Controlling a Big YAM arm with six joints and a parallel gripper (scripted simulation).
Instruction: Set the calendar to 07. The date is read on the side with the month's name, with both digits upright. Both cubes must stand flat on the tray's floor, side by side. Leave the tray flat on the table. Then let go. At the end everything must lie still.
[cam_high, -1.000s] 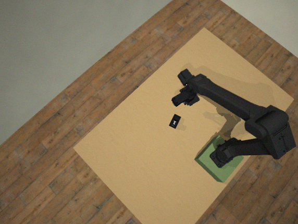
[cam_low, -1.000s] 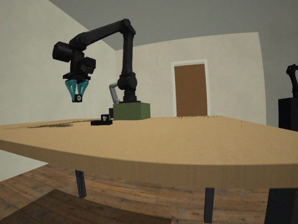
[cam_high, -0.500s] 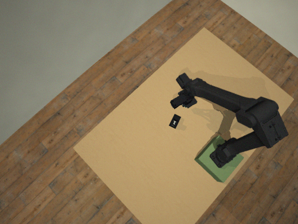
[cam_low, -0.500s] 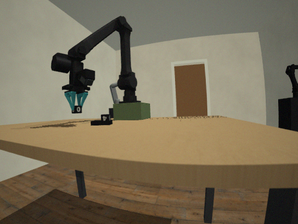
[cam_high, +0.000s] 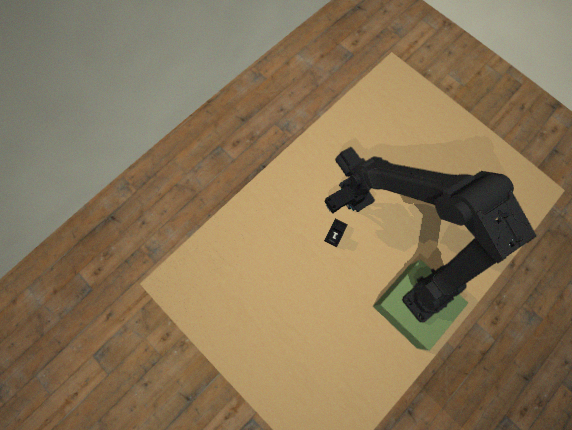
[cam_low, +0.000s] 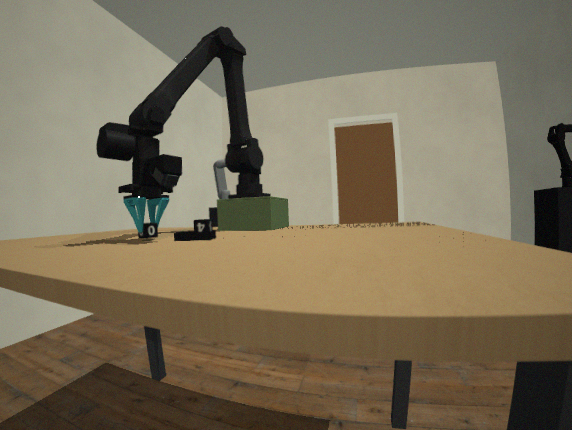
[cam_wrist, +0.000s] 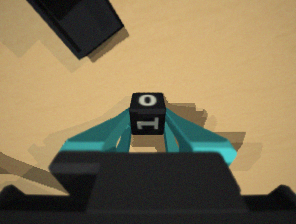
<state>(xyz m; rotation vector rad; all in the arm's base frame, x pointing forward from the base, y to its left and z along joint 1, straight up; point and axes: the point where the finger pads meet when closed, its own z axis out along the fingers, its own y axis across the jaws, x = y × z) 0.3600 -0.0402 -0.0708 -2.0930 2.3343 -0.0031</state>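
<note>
My hand is right at the digit cube. The rest, counted from my hand: black calendar tray: 10 cm to the left, 5 cm behind, 2 cm below.
</note>
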